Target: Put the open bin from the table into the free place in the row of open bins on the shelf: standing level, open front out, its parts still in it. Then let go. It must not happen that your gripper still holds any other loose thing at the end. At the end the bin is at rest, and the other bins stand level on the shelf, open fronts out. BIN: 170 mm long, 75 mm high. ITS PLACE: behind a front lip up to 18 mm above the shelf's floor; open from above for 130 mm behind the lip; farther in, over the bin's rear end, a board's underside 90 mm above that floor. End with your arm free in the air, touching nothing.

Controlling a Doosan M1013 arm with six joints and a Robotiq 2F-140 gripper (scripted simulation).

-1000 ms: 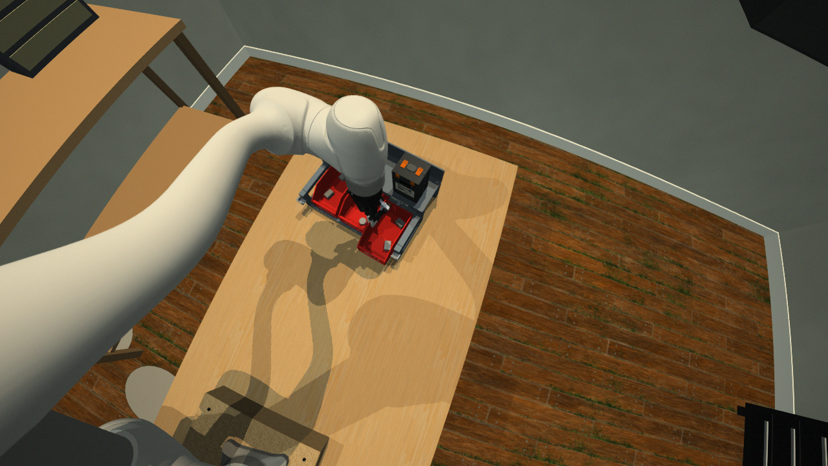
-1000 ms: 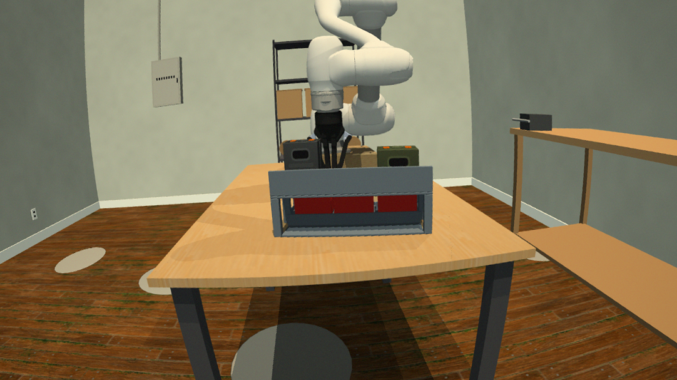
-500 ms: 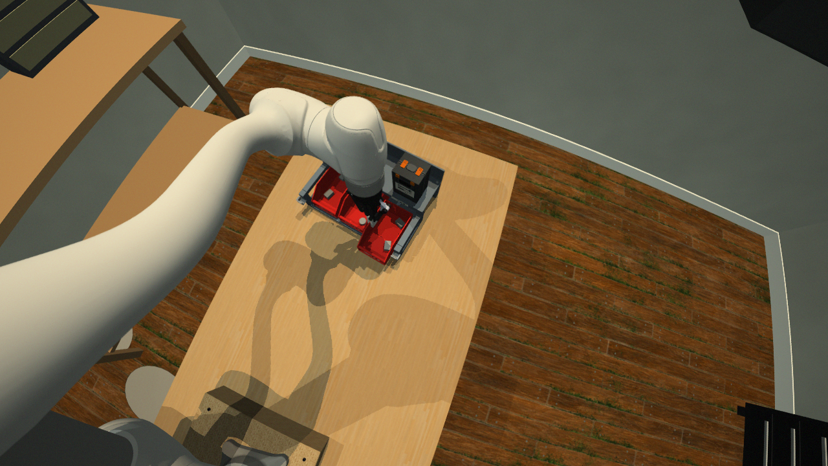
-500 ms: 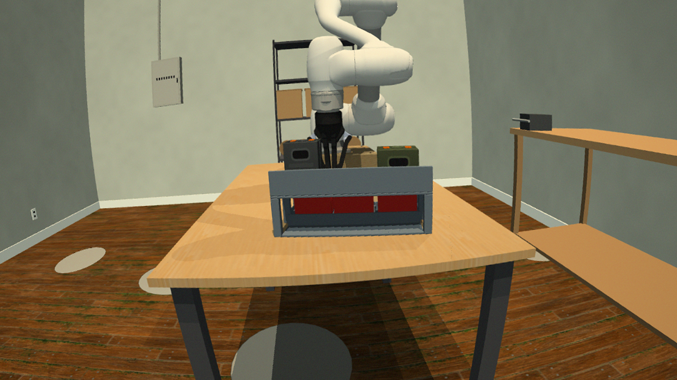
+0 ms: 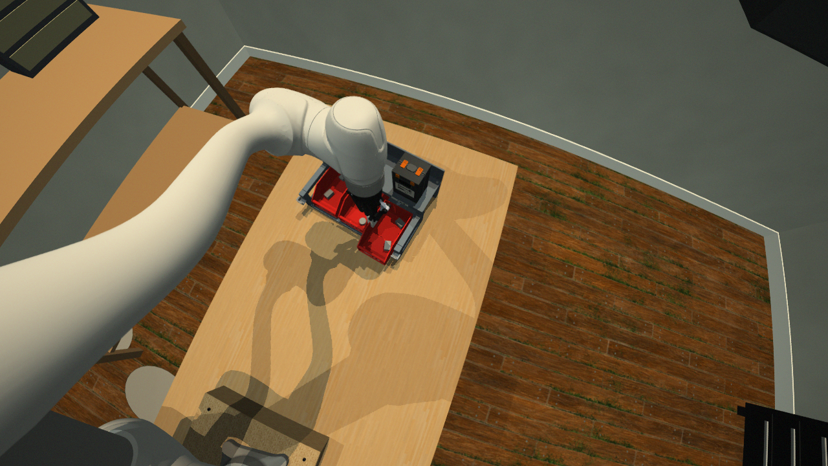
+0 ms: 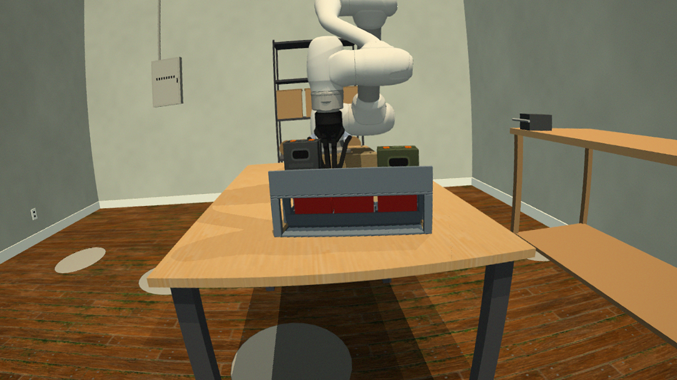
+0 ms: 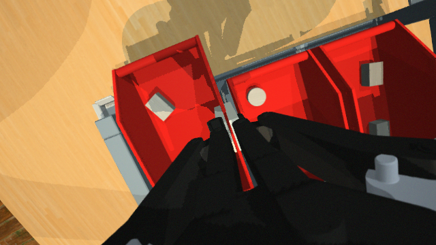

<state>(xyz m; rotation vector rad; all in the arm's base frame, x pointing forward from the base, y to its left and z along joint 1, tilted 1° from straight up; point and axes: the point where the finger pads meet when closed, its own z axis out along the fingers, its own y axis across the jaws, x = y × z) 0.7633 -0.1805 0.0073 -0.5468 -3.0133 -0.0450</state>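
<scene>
Right now the front lip is 2 cm behind my hand, 8 cm to the left of it and 8 cm below it.
</scene>
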